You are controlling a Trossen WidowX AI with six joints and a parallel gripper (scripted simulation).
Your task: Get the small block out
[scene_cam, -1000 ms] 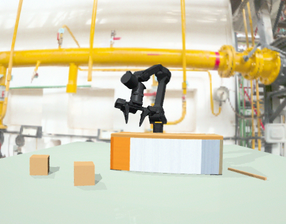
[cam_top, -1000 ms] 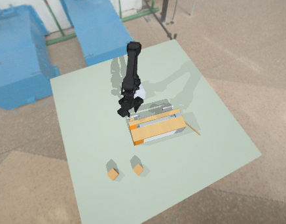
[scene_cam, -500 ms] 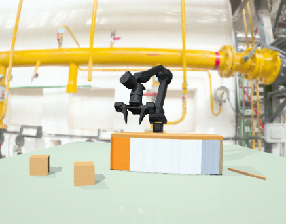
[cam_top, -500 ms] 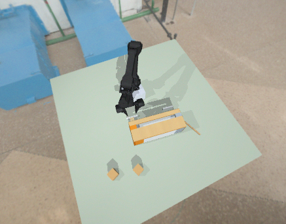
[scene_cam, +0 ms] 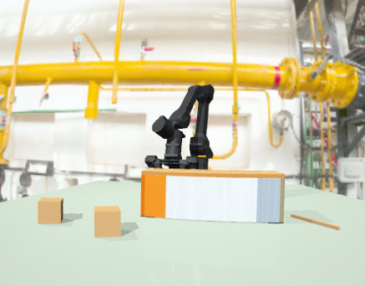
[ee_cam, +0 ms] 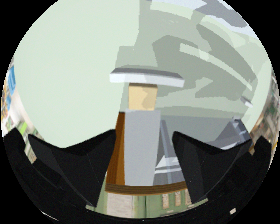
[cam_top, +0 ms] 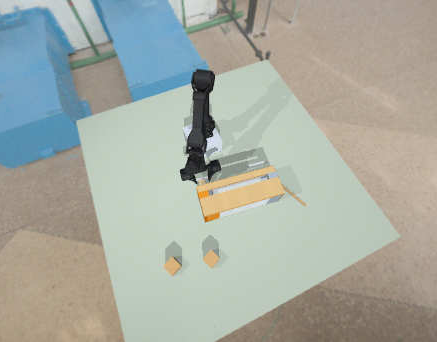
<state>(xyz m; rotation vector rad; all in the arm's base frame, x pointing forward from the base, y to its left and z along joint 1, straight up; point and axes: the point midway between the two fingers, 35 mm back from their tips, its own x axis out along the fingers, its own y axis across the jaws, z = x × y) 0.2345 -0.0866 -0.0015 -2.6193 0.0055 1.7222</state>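
My gripper tip is now 20 mm past the tan block and 60 mm above it. Round my gripper tip: thin wooden stick 170 mm ahead, 420 mm to the left, 70 mm below; box 70 mm ahead, 150 mm to the left, 10 mm below.
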